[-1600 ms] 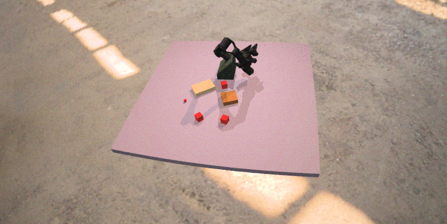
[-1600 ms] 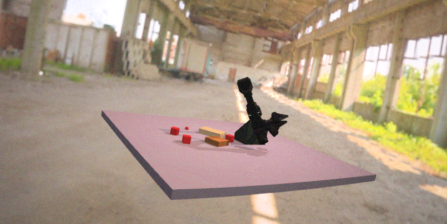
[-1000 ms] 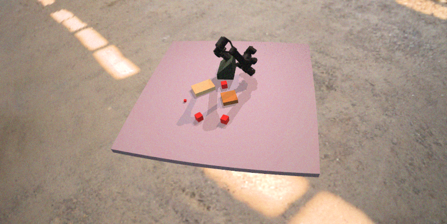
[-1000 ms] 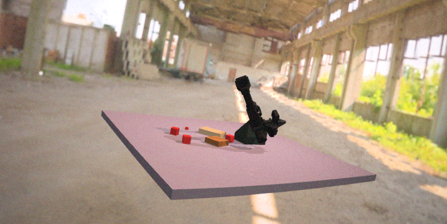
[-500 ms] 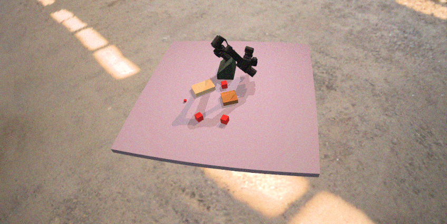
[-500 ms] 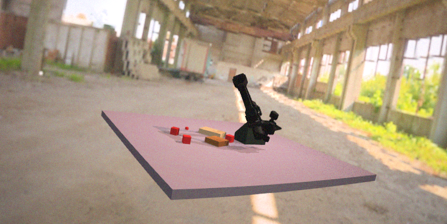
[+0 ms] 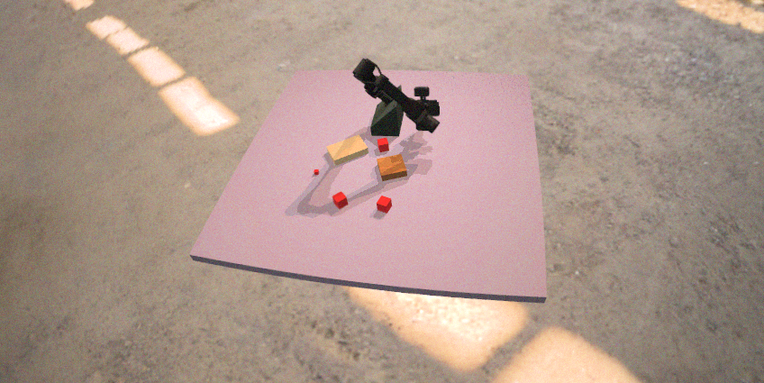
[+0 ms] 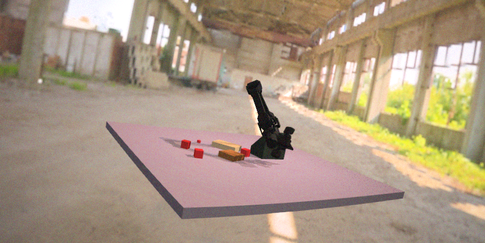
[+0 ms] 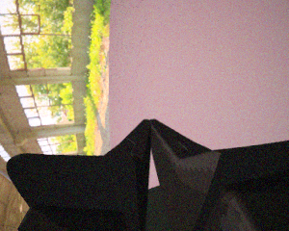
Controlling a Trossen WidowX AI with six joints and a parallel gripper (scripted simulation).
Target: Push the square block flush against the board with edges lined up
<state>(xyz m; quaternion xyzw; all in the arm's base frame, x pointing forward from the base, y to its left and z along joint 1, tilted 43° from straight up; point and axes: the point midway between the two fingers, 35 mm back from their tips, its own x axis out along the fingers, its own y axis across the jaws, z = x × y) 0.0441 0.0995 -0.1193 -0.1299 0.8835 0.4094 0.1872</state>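
The square block lies 31 cm ahead of my gripper tip, 15 cm to the right of it and 8 cm below it. From my gripper tip the other things lie so: red piece (46 cm to the right, 32 cm ahead, 8 cm below); then board (34 cm to the right, 20 cm ahead, 8 cm below).
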